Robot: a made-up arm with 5 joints. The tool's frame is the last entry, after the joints.
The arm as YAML. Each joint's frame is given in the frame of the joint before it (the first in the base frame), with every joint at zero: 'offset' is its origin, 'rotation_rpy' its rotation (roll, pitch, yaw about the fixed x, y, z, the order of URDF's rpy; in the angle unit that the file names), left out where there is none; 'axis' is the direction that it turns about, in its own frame. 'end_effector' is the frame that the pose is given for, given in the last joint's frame.
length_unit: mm
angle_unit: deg
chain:
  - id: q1
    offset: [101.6, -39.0, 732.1]
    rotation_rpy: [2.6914, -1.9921, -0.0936]
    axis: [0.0, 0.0, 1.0]
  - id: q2
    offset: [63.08, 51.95, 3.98]
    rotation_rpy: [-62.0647, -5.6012, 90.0]
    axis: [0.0, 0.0, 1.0]
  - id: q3
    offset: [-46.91, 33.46, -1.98]
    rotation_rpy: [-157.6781, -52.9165, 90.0]
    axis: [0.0, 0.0, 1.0]
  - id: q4
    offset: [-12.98, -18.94, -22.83]
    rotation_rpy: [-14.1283, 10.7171, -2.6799]
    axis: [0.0, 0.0, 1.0]
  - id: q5
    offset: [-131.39, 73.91, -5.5]
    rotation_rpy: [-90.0, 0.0, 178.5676]
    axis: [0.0, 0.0, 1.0]
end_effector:
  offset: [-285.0, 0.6, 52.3]
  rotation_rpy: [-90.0, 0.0, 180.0]
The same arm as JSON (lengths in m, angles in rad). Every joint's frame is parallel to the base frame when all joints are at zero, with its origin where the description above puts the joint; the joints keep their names.
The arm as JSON. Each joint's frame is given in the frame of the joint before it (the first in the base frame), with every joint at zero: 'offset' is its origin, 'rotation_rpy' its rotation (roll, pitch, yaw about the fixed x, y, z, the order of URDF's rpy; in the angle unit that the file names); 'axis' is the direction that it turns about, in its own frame. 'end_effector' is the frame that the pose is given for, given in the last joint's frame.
{"length_unit": "m", "angle_unit": "rad", "chain": [{"id": "q1", "offset": [0.1016, -0.039, 0.7321], "rotation_rpy": [0.0, 0.0, 0.0], "axis": [-0.0348, -0.0469, 0.998293]}, {"id": "q2", "offset": [0.0629, 0.0516, 0.0086], "rotation_rpy": [0.0, 0.0, 0.0], "axis": [-0.899167, -0.066098, 0.432584]}, {"id": "q3", "offset": [-0.0127, -0.042, -0.0374], "rotation_rpy": [0.0, 0.0, 0.0], "axis": [0.179907, -0.244409, -0.952837]}, {"id": "q4", "offset": [0.0073, -0.0131, 0.0287], "rotation_rpy": [0.0, 0.0, 0.0], "axis": [0.0, 0.0, -1.0]}, {"id": "q5", "offset": [0.1332, 0.0706, 0.0055], "rotation_rpy": [0.0, 0.0, 0.0], "axis": [0.0, -1.0, 0.0]}], "end_effector": {"offset": [-0.285, -0.0523, 0.0006], "rotation_rpy": [3.1416, 0.0, -3.1416]}}
